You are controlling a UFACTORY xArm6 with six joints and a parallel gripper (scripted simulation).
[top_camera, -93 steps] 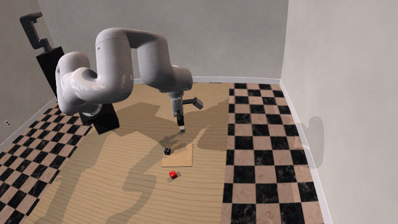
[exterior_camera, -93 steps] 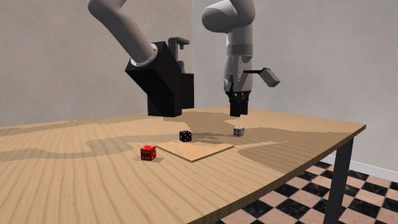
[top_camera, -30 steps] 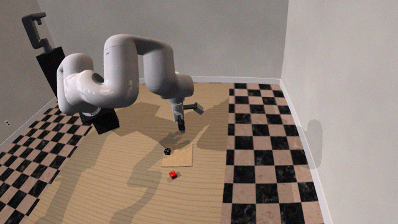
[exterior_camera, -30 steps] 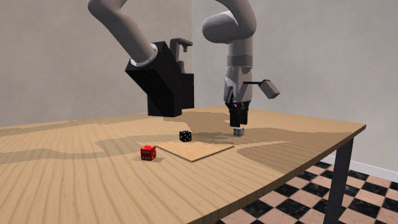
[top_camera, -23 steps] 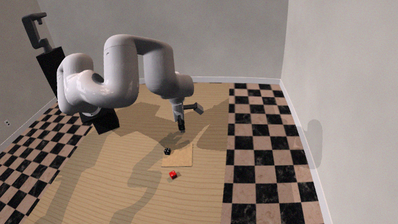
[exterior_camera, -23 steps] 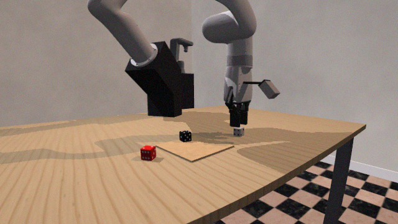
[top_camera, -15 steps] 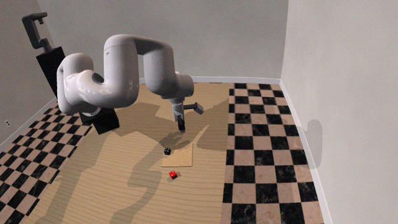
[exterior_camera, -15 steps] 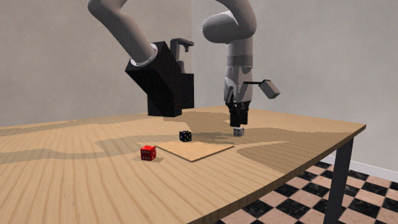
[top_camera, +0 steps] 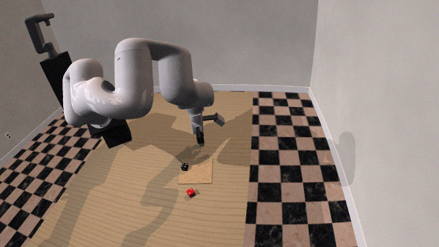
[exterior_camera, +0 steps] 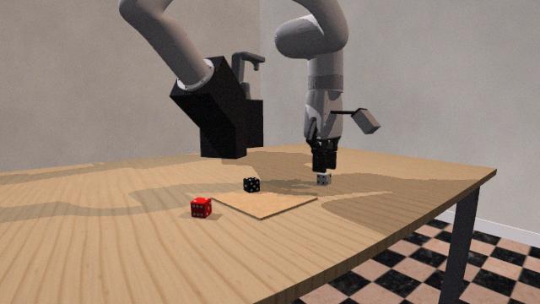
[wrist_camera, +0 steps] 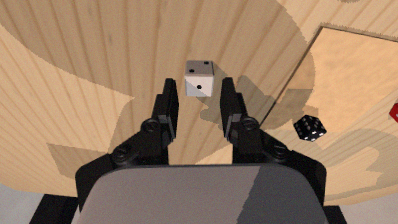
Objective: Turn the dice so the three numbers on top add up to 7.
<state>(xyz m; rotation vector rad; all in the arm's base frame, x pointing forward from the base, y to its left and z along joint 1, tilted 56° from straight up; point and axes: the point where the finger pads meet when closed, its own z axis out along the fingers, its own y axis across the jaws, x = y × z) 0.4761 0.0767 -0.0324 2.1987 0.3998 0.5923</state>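
Now: hand 40 mm above the white die. Also, from my hand: tan mat 20 mm behind, 170 mm to the right, 50 mm below; then red die 30 mm behind, 290 mm to the right, 40 mm below; then black die 60 mm behind, 150 mm to the right, 30 mm below.
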